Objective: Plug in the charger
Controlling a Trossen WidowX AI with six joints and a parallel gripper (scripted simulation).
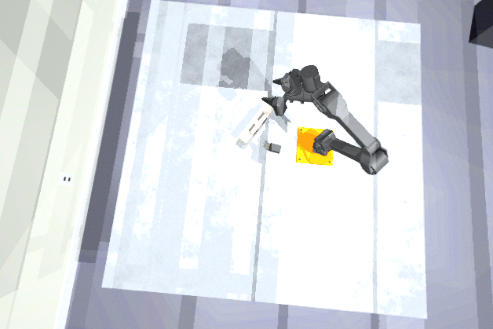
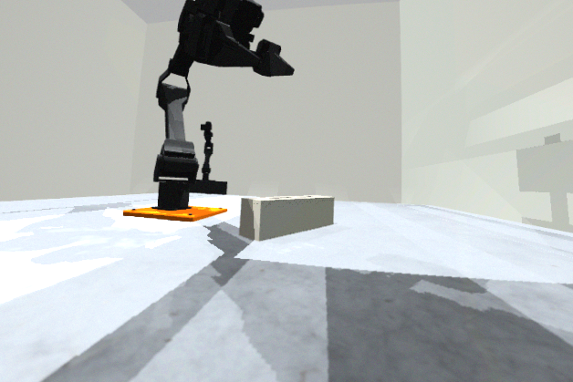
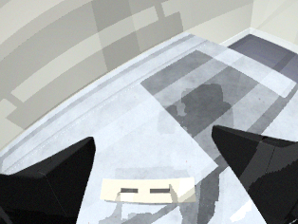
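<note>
The two-prong charger lies 8 cm behind my gripper tip, 15 cm to the left of it and 24 cm below it.
</note>
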